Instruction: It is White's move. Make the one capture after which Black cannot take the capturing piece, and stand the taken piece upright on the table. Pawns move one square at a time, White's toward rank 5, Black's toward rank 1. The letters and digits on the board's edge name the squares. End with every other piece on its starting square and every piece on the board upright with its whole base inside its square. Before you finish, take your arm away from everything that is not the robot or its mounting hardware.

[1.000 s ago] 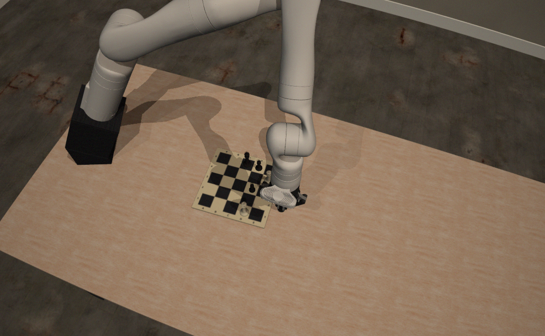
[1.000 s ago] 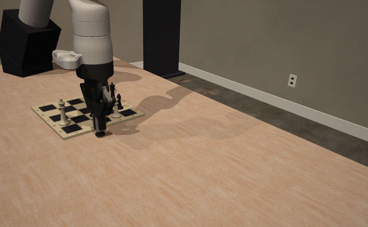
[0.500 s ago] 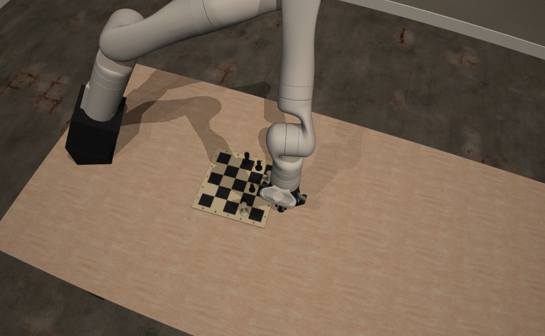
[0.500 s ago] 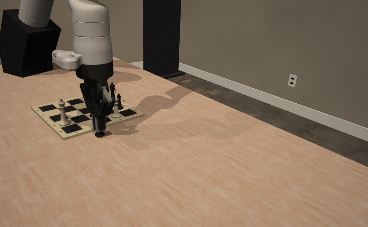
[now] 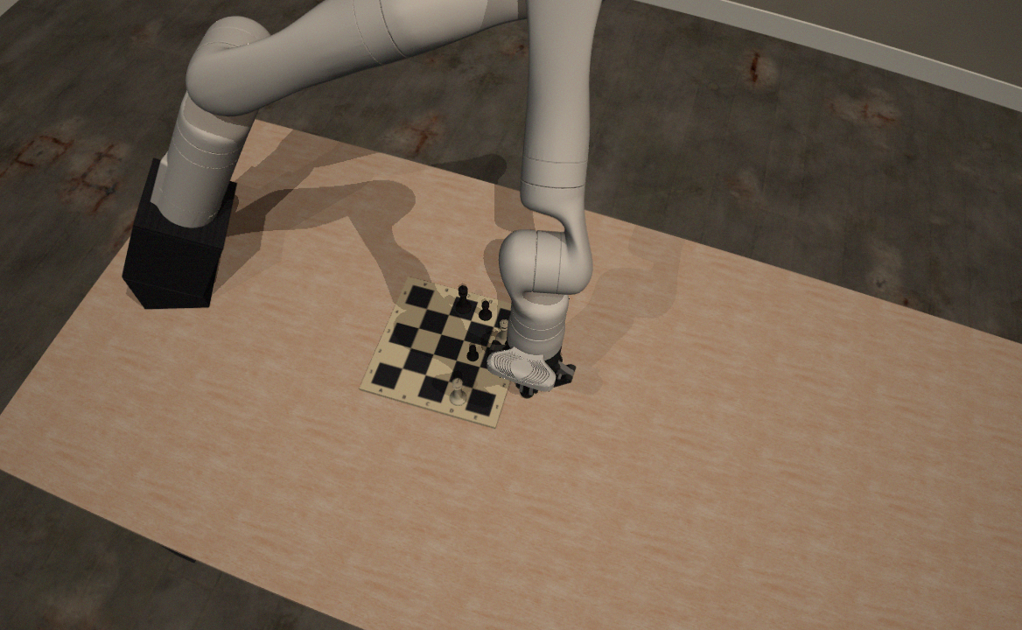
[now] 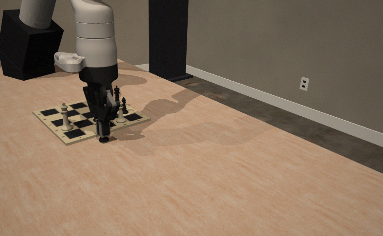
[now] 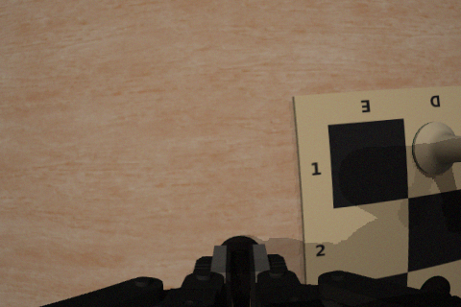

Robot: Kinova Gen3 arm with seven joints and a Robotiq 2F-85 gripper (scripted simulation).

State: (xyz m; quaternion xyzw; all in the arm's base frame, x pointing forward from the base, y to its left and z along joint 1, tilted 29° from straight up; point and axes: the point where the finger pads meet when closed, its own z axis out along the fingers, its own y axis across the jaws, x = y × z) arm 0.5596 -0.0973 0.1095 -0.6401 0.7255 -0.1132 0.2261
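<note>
Right now the white queen is 60 mm behind my hand and 80 mm to the left of it. Round my hand: black pawn (100 mm behind, 40 mm to the left, 20 mm below); then white king (100 mm behind, 40 mm to the right); then white pawn (60 mm behind, 40 mm to the left, 20 mm below).
</note>
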